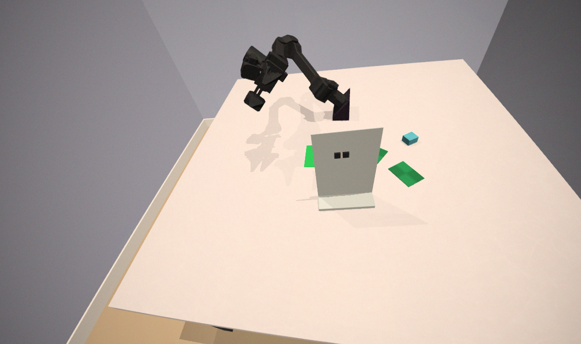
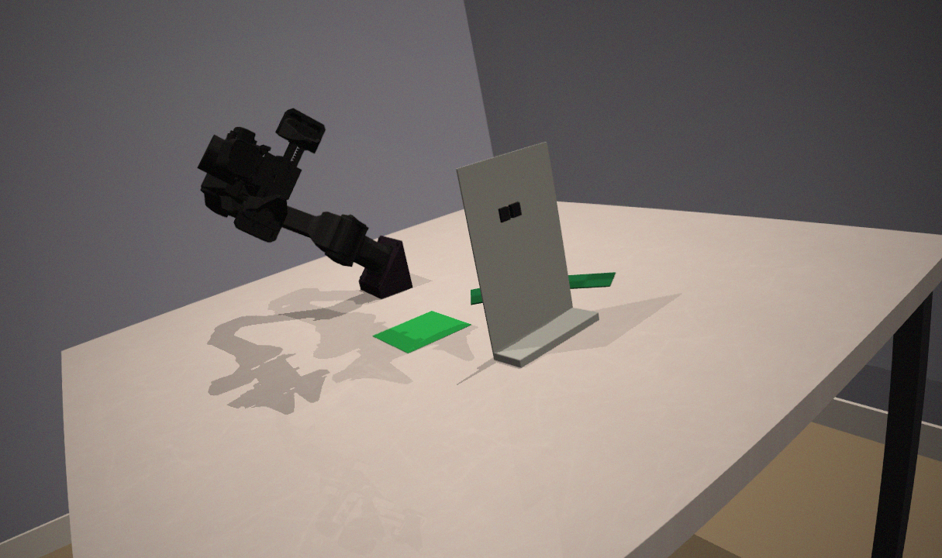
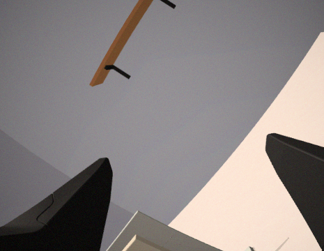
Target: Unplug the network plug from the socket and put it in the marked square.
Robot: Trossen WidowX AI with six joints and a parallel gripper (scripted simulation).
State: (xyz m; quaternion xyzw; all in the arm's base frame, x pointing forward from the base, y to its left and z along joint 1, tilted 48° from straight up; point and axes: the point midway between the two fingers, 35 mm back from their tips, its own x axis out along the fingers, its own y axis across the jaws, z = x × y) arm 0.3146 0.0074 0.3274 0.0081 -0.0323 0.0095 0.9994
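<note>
The grey network plug lies 24 cm to the left of my gripper tip, 12 cm below it and 11 cm ahead of it. Round my gripper tip: bright green marked square: 31 cm below, 16 cm to the left, 7 cm behind; then grey upright panel: 24 cm to the left, 19 cm below, 13 cm ahead; then dark green board: 45 cm to the left, 31 cm below, 2 cm ahead.
</note>
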